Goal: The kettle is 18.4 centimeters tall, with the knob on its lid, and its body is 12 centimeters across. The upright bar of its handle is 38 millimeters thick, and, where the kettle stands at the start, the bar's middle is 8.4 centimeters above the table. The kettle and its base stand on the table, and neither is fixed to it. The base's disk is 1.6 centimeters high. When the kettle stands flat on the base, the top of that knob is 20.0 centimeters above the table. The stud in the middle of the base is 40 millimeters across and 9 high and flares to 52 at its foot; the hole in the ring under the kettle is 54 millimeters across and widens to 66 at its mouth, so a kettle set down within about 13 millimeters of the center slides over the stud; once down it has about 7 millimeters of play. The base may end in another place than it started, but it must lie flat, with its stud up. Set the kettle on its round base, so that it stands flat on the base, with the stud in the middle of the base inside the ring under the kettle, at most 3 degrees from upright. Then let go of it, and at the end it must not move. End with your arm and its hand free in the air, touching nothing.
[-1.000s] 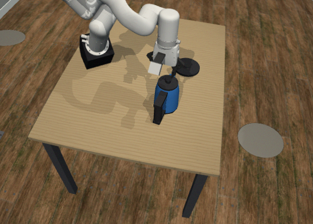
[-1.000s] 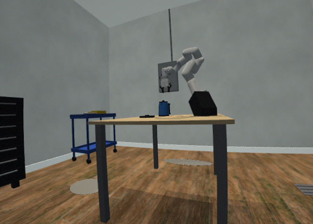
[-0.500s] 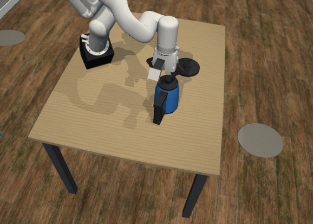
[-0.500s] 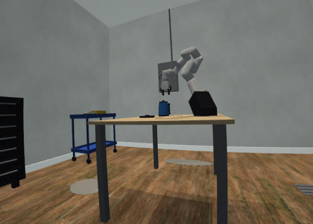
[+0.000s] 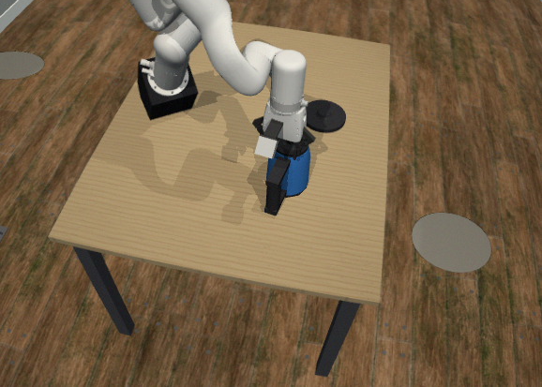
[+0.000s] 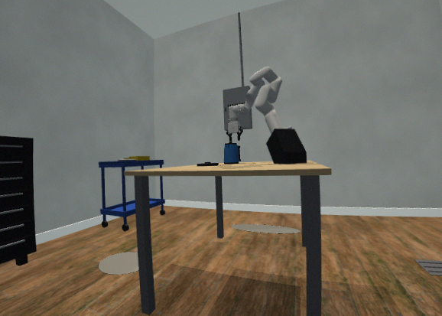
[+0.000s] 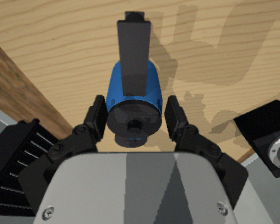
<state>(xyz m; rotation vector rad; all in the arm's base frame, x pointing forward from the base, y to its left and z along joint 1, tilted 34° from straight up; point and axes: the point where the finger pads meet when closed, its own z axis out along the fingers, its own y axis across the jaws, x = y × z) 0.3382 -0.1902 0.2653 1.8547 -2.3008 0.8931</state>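
Now: the blue kettle 1 cm ahead of my hand, 3 cm to the left of it and 12 cm below it. From my hand the other things lie so: round black base (13 cm ahead, 36 cm to the left, 20 cm below).
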